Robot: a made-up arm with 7 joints.
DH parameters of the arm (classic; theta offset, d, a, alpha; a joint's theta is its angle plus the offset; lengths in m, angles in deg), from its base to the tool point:
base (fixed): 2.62 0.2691 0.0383 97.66
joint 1: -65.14 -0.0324 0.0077 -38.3
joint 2: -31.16 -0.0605 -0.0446 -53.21
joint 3: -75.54 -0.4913 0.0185 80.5
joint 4: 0 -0.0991 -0.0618 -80.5
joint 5: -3.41 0.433 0.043 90
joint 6: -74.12 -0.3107 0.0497 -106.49
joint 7: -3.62 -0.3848 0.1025 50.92
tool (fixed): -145.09 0.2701 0 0
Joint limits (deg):
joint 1: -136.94..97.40
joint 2: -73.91..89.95
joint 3: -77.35..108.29
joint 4: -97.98..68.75
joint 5: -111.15..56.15
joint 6: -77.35..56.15
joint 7: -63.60..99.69
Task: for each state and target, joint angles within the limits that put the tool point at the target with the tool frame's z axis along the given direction. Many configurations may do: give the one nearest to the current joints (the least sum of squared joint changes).
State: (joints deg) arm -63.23 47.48 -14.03 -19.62 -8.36 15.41 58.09
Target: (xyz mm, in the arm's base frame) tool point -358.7 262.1 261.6 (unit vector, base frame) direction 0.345 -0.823 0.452
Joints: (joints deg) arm -52.88 58.11 -19.09 21.55 -13.70 -4.52 14.07
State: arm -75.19 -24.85 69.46 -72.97 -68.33 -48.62 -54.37
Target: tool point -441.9 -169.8 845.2 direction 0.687 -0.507 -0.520
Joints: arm -75.20 -21.49 73.04 -95.76 -86.65 -61.46 -39.74
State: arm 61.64 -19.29 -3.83 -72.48 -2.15 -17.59 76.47
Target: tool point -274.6 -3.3 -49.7 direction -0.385 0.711 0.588
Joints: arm 39.31 -44.70 17.00 -71.71 -19.00 -31.28 39.03
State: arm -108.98 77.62 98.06 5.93 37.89 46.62 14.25
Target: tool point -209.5 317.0 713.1 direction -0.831 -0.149 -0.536
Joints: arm -124.66 64.08 81.22 -27.01 -3.23 56.15 39.17
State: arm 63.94 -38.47 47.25 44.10 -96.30 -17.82 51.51
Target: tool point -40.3 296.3 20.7 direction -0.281 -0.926 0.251
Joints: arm 66.57 -44.34 51.45 68.75 -72.77 16.70 86.11
